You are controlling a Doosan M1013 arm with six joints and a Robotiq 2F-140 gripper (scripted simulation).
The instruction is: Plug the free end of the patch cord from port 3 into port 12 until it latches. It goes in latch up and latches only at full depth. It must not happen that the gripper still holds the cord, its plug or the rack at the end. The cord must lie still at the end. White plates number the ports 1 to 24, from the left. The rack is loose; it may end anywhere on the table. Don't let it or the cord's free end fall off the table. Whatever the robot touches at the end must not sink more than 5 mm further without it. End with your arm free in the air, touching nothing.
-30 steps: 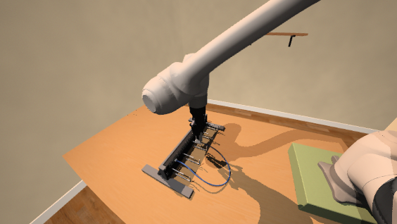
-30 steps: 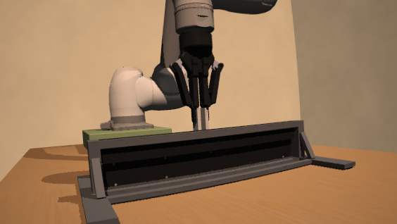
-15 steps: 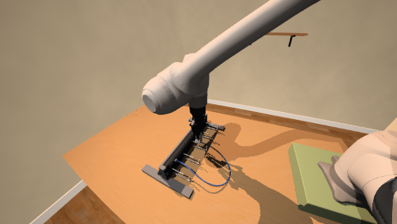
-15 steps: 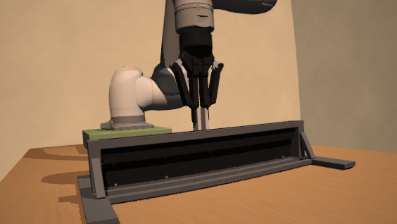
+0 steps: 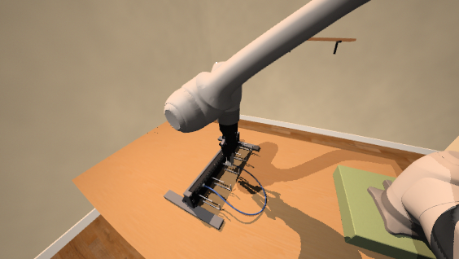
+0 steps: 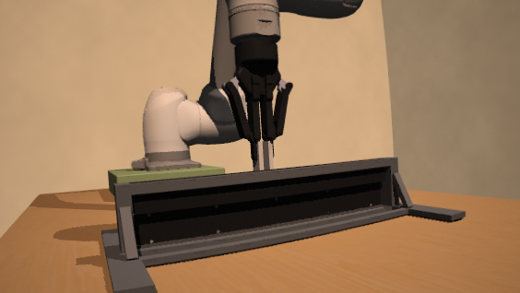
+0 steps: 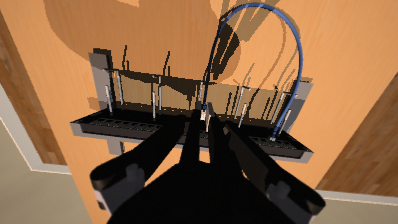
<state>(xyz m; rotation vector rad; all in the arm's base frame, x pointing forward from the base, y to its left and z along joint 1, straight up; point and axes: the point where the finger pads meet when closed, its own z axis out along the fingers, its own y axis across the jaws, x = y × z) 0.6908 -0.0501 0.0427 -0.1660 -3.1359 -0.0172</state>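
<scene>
My gripper is now 30 mm above the plug and 10 mm short of it.
</scene>
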